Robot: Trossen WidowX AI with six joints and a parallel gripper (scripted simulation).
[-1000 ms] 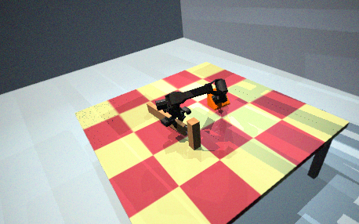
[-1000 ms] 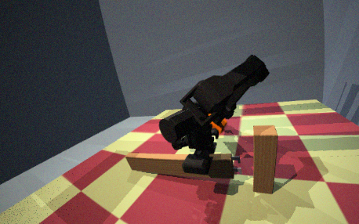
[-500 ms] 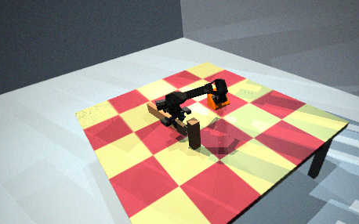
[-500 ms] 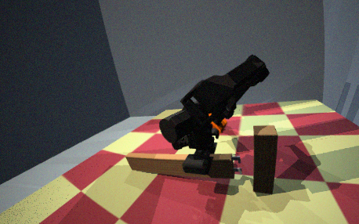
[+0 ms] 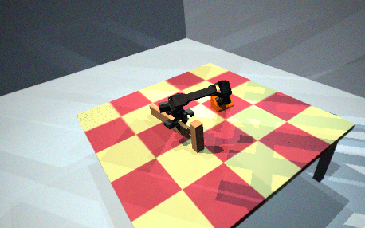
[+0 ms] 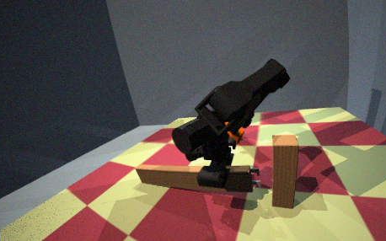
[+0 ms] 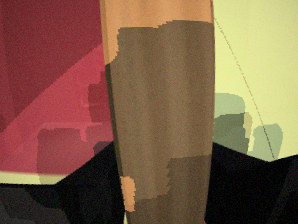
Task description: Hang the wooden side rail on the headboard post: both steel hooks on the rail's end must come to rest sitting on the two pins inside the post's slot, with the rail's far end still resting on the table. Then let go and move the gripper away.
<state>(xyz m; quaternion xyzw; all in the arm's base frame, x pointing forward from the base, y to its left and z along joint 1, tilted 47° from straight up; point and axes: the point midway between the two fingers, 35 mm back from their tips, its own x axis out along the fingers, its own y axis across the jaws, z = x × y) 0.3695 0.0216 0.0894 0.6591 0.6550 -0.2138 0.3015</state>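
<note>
My gripper tip is now 15 cm to the right of the wooden headboard post, 4 cm below it and 1 cm past it.
</note>
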